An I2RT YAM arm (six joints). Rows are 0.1 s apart.
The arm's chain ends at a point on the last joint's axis. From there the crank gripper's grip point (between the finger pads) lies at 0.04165 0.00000 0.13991 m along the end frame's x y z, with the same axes.
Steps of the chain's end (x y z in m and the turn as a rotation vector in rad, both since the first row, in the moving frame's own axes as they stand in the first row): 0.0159 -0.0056 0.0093 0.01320 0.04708 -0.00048; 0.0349 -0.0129 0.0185 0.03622 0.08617 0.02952; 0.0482 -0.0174 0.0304 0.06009 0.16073 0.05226; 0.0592 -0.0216 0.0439 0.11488 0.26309 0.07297; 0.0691 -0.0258 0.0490 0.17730 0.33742 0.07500
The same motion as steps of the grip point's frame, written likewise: 0.0224 -0.0075 0.0072 0.01320 0.04708 -0.00048; 0.0468 -0.0165 0.0143 0.03622 0.08617 0.02952; 0.0702 -0.0228 0.0218 0.06009 0.16073 0.05226; 0.0945 -0.0325 0.0276 0.11488 0.26309 0.07297; 0.1136 -0.0440 0.0255 0.17730 0.33742 0.07500
